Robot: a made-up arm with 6 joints.
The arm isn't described. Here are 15 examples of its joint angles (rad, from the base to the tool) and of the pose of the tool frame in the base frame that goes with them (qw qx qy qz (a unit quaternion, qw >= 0); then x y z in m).
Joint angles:
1: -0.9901 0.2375 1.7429 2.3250 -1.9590 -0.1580
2: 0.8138 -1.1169 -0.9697 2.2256 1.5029 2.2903
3: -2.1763 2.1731 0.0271 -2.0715 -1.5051 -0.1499
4: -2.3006 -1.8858 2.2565 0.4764 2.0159 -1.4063
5: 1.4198 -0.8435 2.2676 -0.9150 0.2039 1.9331
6: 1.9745 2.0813 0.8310 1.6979 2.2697 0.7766
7: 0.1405 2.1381 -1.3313 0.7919 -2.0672 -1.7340
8: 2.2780 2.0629 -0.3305 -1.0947 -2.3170 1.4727
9: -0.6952 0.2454 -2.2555 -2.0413 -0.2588 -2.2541
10: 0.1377 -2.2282 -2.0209 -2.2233 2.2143 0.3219
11: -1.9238 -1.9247 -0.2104 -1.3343 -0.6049 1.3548
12: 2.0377 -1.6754 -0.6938 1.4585 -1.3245 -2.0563
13: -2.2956 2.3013 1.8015 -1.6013 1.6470 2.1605
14: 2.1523 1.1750 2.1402 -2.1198 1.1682 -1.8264
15: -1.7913 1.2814 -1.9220 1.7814 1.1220 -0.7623
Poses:
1: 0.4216 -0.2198 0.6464 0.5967 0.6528 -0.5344 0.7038
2: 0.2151 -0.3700 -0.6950 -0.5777 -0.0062 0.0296 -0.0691
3: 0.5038 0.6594 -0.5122 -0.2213 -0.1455 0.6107 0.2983
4: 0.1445 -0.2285 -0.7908 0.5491 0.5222 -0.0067 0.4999
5: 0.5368 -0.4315 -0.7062 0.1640 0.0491 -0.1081 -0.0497
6: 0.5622 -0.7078 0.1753 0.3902 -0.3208 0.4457 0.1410
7: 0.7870 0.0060 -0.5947 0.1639 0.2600 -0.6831 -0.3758
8: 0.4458 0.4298 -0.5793 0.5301 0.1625 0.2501 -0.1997
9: 0.3697 0.2790 -0.6412 -0.6118 0.5218 -0.4191 0.1160
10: 0.5594 -0.4745 0.2069 -0.6474 -0.1499 0.3721 0.0591
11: 0.5082 -0.5920 0.5834 0.2256 0.1183 0.0910 0.5262
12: 0.0665 -0.0637 0.7792 -0.6200 0.0885 0.4854 0.4714
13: 0.5351 -0.6006 -0.0558 -0.5914 -0.2692 0.2487 0.5728
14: 0.6504 0.6498 -0.3220 -0.2261 0.1134 0.8028 -0.3554
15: 0.4483 0.2746 -0.7541 -0.3936 0.5082 0.2638 0.3775
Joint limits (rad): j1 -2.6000..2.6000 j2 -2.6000..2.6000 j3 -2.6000..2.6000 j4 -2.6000..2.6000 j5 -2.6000..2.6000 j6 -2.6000..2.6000
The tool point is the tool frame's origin. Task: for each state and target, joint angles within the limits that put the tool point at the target. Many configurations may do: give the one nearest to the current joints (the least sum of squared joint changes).
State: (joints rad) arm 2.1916 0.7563 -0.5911 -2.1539 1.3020 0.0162
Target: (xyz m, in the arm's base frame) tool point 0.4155 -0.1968 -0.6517
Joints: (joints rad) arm 1.4717 0.7087 -0.5698 -2.3336 1.3491 -0.2435
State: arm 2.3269 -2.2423 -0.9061 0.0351 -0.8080 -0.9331
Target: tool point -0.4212 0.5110 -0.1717
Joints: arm 2.0353 -1.9450 -1.4823 0.7149 -1.1852 -0.5995
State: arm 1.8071 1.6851 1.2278 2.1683 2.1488 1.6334
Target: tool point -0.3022 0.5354 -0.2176
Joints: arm 2.0653 1.4889 1.0469 2.4504 2.2996 1.1919
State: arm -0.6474 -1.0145 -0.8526 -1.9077 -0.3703 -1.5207
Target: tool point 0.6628 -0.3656 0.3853
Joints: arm -0.8159 -0.4547 -0.8514 -2.0472 -0.4121 -1.2479
